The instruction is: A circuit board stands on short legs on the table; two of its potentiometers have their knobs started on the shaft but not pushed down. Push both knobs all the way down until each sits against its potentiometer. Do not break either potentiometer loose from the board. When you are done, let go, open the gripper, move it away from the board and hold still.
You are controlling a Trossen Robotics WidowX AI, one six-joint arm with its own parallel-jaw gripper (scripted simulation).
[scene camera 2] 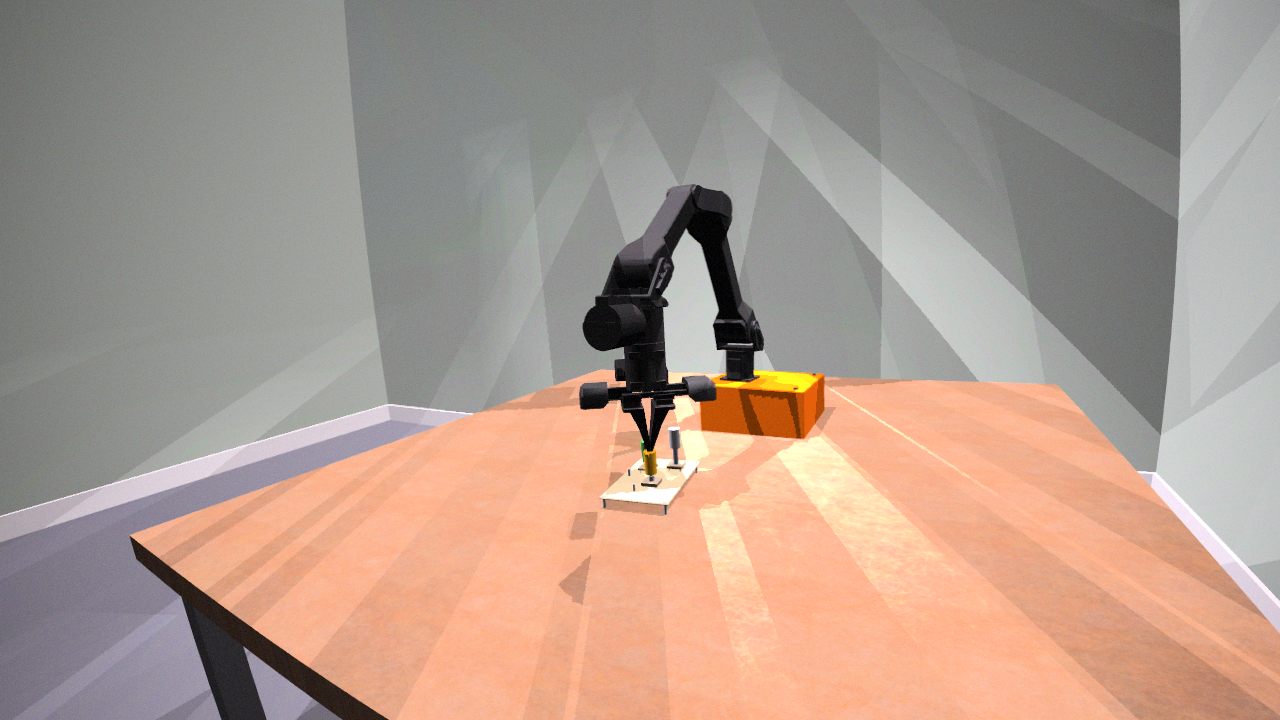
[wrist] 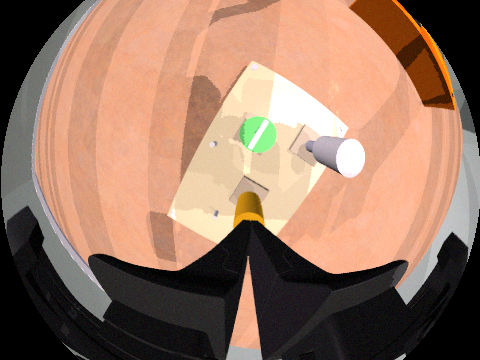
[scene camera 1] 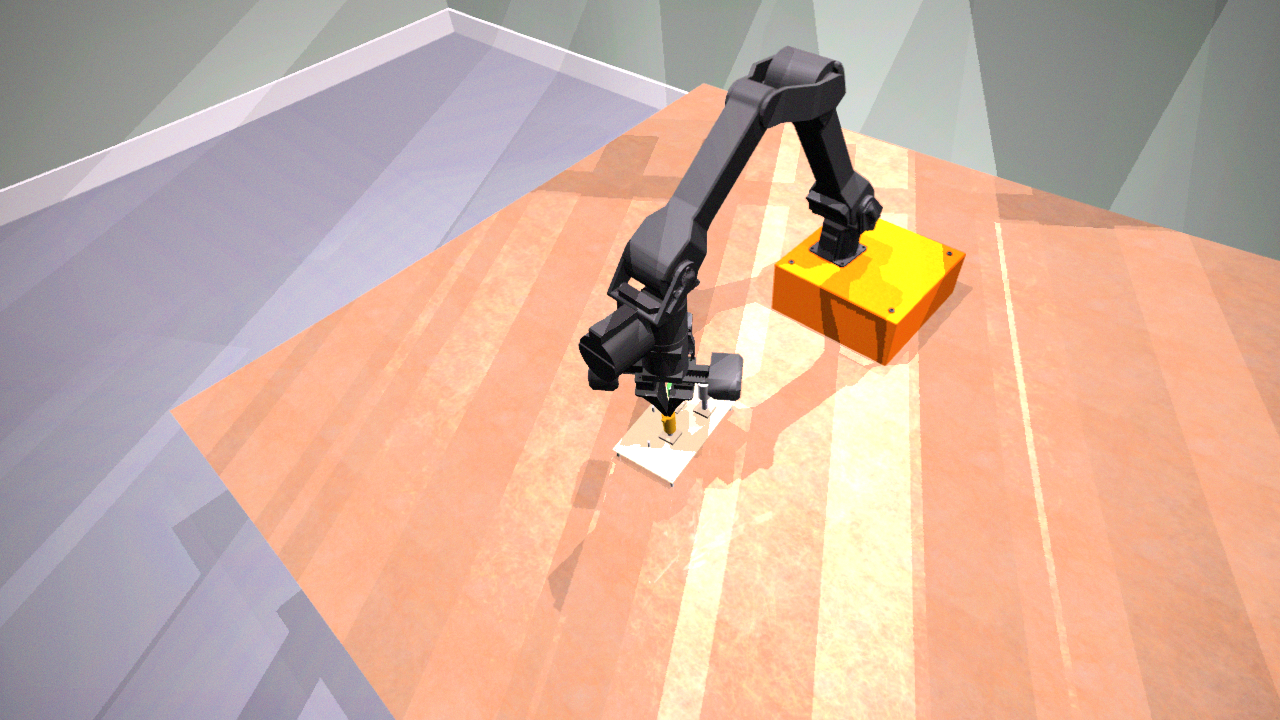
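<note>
You'd find my gripper at (scene camera 2: 649, 451), and it's there at (wrist: 249, 227) and at (scene camera 1: 668, 414) as well. There's also a yellow knob (wrist: 248, 207).
</note>
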